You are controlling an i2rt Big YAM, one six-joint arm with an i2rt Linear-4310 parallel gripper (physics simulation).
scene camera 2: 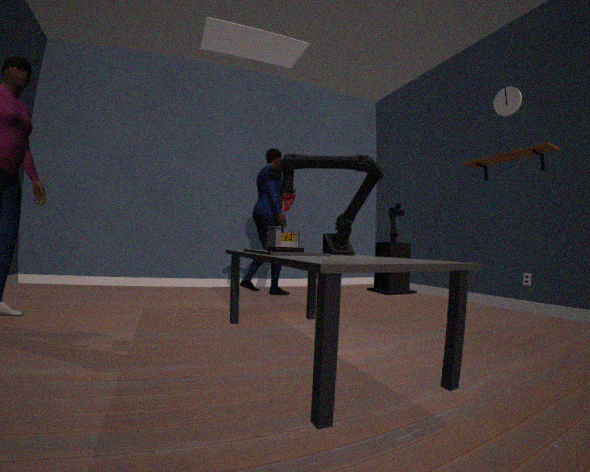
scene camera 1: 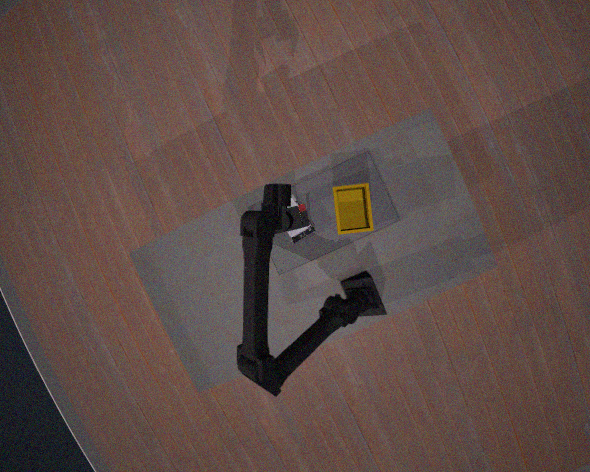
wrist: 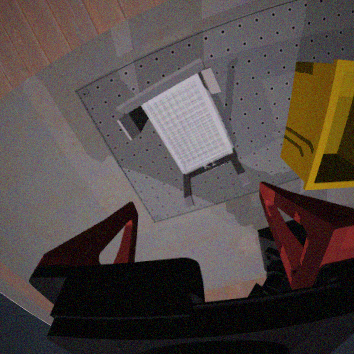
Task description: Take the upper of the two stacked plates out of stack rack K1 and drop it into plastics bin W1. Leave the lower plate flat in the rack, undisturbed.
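Pixels of known places: gripper, fingertip midpoint: point(scene camera 2: 286, 210) point(wrist: 195, 198); arm's base, link origin: point(scene camera 2: 339, 242) point(scene camera 1: 361, 297).
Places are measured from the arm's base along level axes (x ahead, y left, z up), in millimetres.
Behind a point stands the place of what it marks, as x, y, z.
Observation:
The upper plate point(wrist: 190, 125) {379, 141, -11} is a white ribbed rectangle lying in rack K1 point(wrist: 159, 88) {445, 157, 57} point(scene camera 2: 274, 237) {437, 190, 9}, between its grey wall and the dark front bar with two prongs. The lower plate cannot be told apart beneath it. In scene camera 1 the arm covers much of the rack. Bin W1 point(scene camera 1: 336, 212) {336, -16, 42} point(scene camera 2: 289, 237) {300, -9, 18} point(wrist: 298, 112) {350, -21, -26} is a yellow open box to the right of the rack in scene camera 1 and the wrist view. My gripper point(wrist: 195, 198) {372, 147, 146} point(scene camera 2: 286, 207) {372, 147, 146} is open and empty, pointing down above the rack, with a clear gap over it; the plate shows beyond the fingertips in the wrist view.
Rack and bin stand on a dark perforated board point(scene camera 1: 382, 175) point(wrist: 267, 95) on the grey table point(scene camera 1: 450, 200) {223, -468, -71} point(scene camera 2: 400, 260) {33, 619, -71}. The arm's base point(scene camera 1: 367, 295) {14, -20, 41} point(scene camera 2: 337, 244) {29, 37, -11} is near one table edge. A person in blue point(scene camera 2: 269, 195) stands behind the table; another point(scene camera 2: 12, 130) is at far left.

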